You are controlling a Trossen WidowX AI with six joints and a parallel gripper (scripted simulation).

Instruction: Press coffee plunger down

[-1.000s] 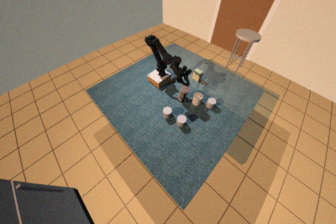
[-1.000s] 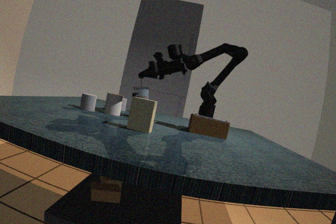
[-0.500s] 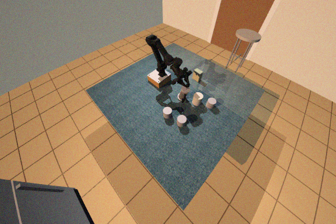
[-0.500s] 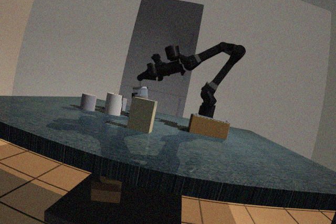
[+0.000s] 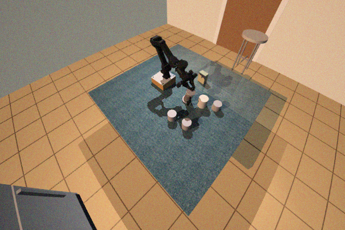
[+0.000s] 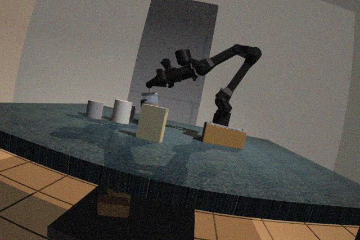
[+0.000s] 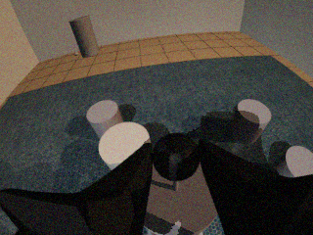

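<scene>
Now: gripper tip 2 cm past the coffee press, 1 cm to the left of it and 9 cm above it.
</scene>
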